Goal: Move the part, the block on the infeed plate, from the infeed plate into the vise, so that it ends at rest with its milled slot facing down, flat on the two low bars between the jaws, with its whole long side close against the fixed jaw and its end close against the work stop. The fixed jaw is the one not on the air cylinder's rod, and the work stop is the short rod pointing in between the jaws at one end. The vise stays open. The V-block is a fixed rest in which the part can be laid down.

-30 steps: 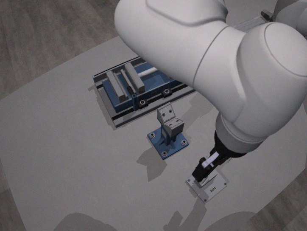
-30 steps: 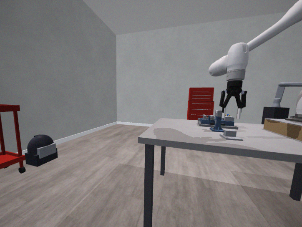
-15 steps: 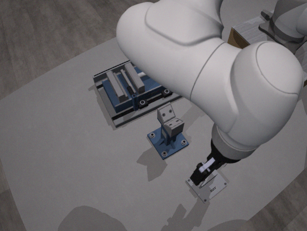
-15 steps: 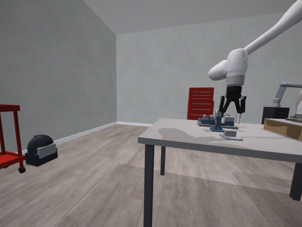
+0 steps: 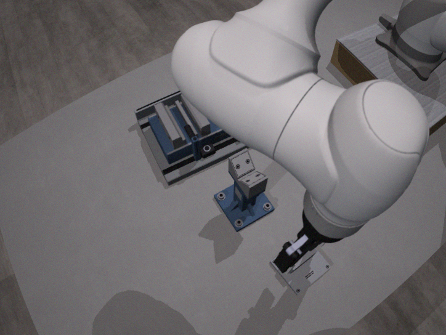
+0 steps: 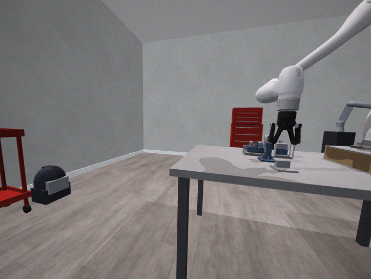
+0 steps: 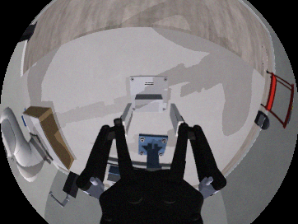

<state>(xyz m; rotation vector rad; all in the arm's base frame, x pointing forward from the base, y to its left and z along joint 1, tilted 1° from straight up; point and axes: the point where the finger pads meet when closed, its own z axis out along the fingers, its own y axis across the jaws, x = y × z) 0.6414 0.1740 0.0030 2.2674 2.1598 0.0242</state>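
The part lies 7 cm below my hand, 1 cm to the right of it and 1 cm behind it. Also, from my hand: infeed plate (9 cm below, 1 cm to the left); work stop (32 cm to the right, 1 cm ahead); blue post (30 cm to the right, 3 cm below, 1 cm ahead).
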